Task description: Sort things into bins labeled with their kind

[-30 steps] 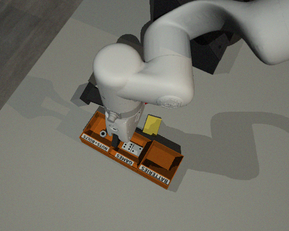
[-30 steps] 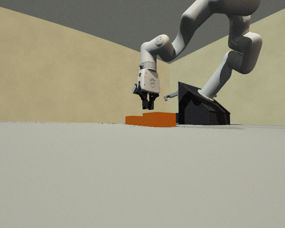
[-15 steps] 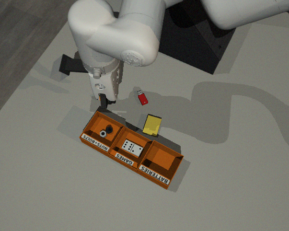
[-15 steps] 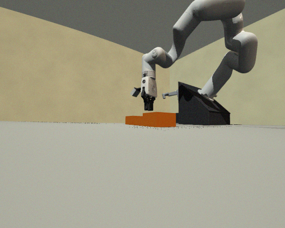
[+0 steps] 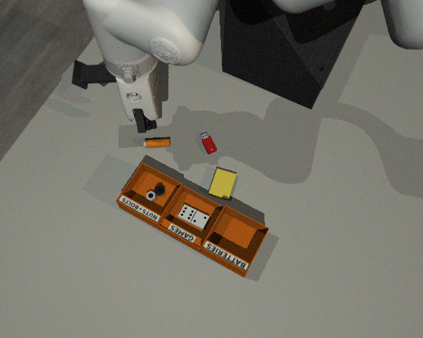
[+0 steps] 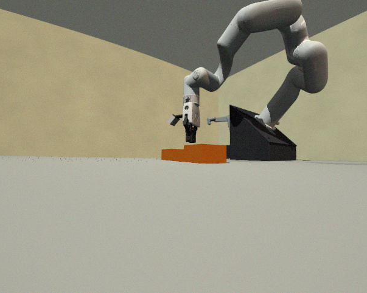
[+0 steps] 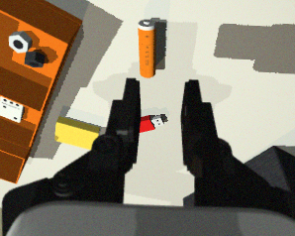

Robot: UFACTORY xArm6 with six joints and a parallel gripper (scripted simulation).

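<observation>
My gripper is now 90 mm above the orange battery, 10 mm to the right of it and 10 mm short of it. Round my hand: silver nut: 100 mm ahead, 90 mm below, 60 mm to the left; black hex nut: 90 mm ahead, 80 mm below, 70 mm to the left; red USB stick: 100 mm to the left, 90 mm below, 40 mm behind.
</observation>
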